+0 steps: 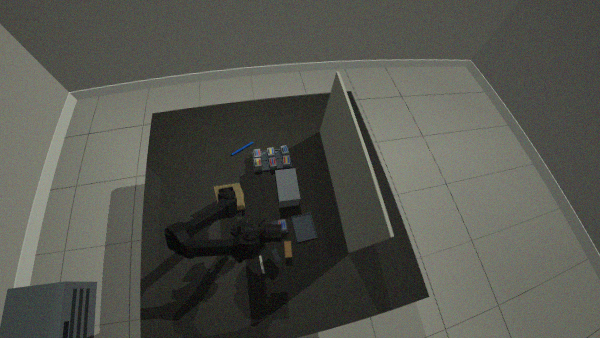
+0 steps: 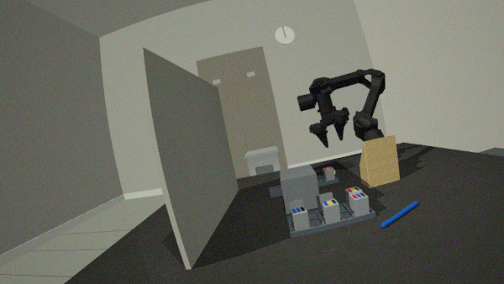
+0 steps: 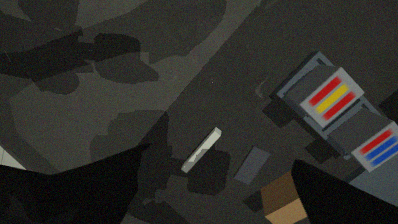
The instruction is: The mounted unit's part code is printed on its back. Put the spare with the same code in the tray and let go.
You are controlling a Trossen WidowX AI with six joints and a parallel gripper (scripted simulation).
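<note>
Now: gripper tip 440 mm to the right of the rack, 150 mm short of it and 120 mm above it. The rest, counted from my gripper tip: blue pen (540 mm to the left, 120 mm below); tall panel (450 mm ahead, 240 mm to the left, 100 mm above); grey mounted unit (260 mm to the left, 190 mm ahead, 80 mm below).
</note>
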